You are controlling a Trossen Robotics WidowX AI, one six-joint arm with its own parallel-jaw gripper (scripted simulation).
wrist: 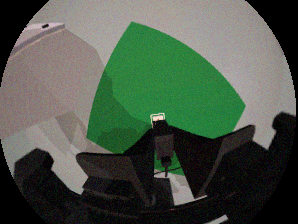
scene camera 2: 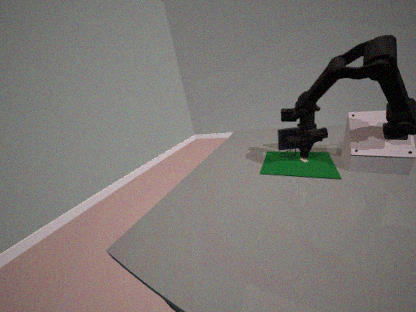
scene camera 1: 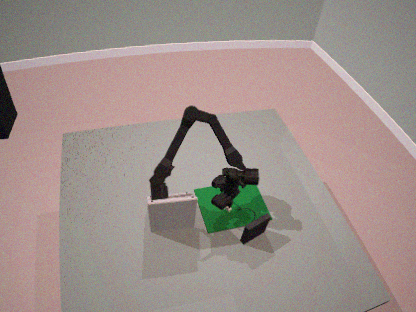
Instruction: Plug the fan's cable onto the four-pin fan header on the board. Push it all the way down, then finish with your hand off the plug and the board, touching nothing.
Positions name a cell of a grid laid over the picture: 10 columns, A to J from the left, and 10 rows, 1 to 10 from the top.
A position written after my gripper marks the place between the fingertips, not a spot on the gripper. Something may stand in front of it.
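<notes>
My gripper (scene camera 2: H5), visible. Gripper in the wrist view too (wrist: F6).
</notes>
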